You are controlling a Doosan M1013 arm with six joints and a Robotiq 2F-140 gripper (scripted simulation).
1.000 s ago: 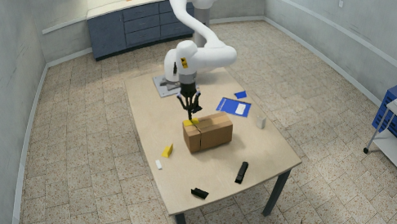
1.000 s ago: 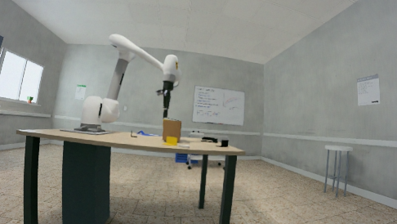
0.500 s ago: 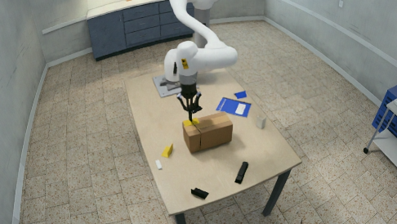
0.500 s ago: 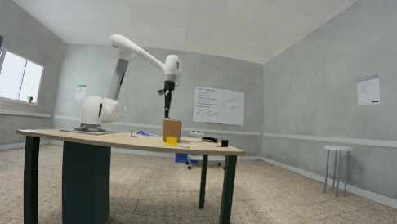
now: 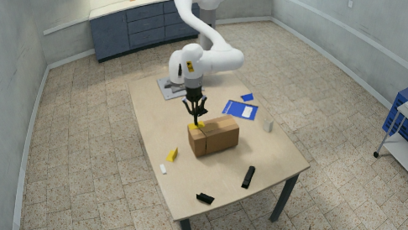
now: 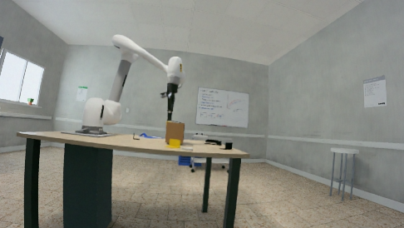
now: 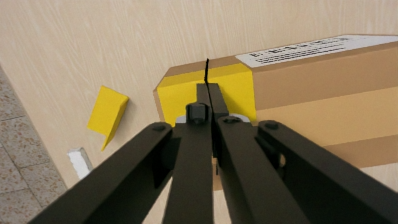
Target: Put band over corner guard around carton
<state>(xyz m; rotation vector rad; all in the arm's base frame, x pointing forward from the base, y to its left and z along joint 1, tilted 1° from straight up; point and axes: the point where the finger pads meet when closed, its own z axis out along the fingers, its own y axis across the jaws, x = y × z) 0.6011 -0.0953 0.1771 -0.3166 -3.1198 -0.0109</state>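
Right now my hand is 5 cm short of the brown carton, 8 cm to the right of it and 11 cm above it. Also, from my hand: white block 12 cm ahead, 24 cm to the right, 18 cm below; then blue folder 17 cm behind, 36 cm to the left, 19 cm below.
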